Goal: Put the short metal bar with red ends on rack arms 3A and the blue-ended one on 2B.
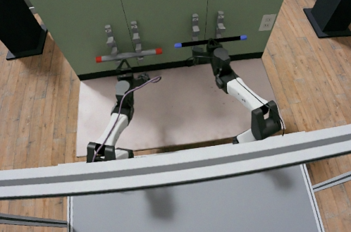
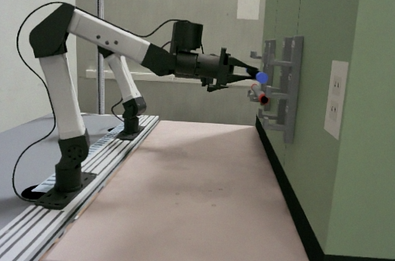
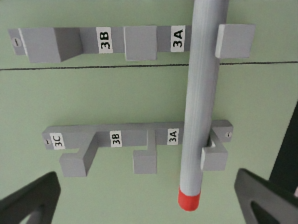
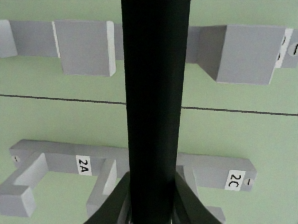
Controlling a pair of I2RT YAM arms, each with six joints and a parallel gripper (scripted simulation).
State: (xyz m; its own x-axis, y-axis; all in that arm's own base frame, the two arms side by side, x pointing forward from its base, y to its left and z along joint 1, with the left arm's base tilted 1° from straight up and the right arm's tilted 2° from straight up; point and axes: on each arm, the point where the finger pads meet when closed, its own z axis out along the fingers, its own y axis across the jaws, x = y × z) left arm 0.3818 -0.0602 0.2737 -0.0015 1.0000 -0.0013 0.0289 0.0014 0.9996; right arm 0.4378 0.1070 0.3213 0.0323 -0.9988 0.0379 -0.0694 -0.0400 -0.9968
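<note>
My left hand is 120 mm short of the red-ended grey bar and 60 mm above it. Round my left hand: green wall: 270 mm ahead, 210 mm to the right, 180 mm above; then outlet plate: 720 mm to the right, 170 mm ahead, 30 mm above; then blue-ended black bar: 400 mm to the right, 70 mm ahead, 40 mm above.
</note>
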